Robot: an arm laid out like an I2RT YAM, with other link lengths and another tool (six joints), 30 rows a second.
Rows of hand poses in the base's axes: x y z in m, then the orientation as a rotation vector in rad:
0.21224, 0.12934, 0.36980, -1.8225, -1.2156, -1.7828
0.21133, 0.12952, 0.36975, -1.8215, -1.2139, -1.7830
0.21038, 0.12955, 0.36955, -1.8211, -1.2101, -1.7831
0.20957, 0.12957, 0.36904, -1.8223, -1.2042, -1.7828
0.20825, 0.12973, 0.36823, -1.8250, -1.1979, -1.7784
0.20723, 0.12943, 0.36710, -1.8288, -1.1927, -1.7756
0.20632, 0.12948, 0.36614, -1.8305, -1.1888, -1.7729
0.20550, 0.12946, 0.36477, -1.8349, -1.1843, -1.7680
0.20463, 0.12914, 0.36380, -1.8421, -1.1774, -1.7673
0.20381, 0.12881, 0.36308, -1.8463, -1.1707, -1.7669
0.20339, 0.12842, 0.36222, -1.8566, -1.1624, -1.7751
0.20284, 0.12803, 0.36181, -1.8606, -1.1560, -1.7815
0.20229, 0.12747, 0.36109, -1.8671, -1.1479, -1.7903
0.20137, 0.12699, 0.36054, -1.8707, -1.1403, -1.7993
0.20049, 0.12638, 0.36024, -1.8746, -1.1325, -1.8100
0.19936, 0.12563, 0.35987, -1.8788, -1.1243, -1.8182
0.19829, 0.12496, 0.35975, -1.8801, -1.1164, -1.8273
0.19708, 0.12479, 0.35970, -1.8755, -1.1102, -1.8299
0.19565, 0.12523, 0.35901, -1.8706, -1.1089, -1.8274
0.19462, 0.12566, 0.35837, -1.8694, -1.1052, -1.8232
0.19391, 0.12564, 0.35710, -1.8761, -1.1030, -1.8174
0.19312, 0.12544, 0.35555, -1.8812, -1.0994, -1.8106
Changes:
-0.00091, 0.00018, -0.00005, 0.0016, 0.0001, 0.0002
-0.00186, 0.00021, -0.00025, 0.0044, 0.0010, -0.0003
-0.00267, 0.00023, -0.00076, 0.0079, 0.0031, -0.0022
-0.00399, 0.00039, -0.00157, 0.0112, 0.0084, -0.0033
-0.00501, 0.00009, -0.00270, 0.0130, 0.0124, -0.0056
-0.00592, 0.00014, -0.00366, 0.0150, 0.0157, -0.0063
-0.00674, 0.00012, -0.00503, 0.0163, 0.0211, -0.0079
-0.00761, -0.00020, -0.00600, 0.0175, 0.0248, -0.0138
-0.00843, -0.00053, -0.00672, 0.0200, 0.0277, -0.0178
-0.00885, -0.00092, -0.00758, 0.0201, 0.0261, -0.0302
-0.00940, -0.00131, -0.00799, 0.0220, 0.0242, -0.0372
-0.00995, -0.00187, -0.00871, 0.0236, 0.0214, -0.0473
-0.01087, -0.00235, -0.00926, 0.0262, 0.0179, -0.0555
-0.01175, -0.00296, -0.00956, 0.0287, 0.0132, -0.0647
-0.01288, -0.00371, -0.00993, 0.0315, 0.0105, -0.0731
-0.01395, -0.00438, -0.01005, 0.0353, 0.0065, -0.0799
-0.01516, -0.00455, -0.01010, 0.0415, 0.0055, -0.0795
-0.01659, -0.00411, -0.01079, 0.0450, 0.0067, -0.0755
-0.01762, -0.00368, -0.01143, 0.0484, 0.0104, -0.0736
-0.01833, -0.00370, -0.01270, 0.0470, 0.0161, -0.0759
-0.01912, -0.00390, -0.01425, 0.0474, 0.0227, -0.0769

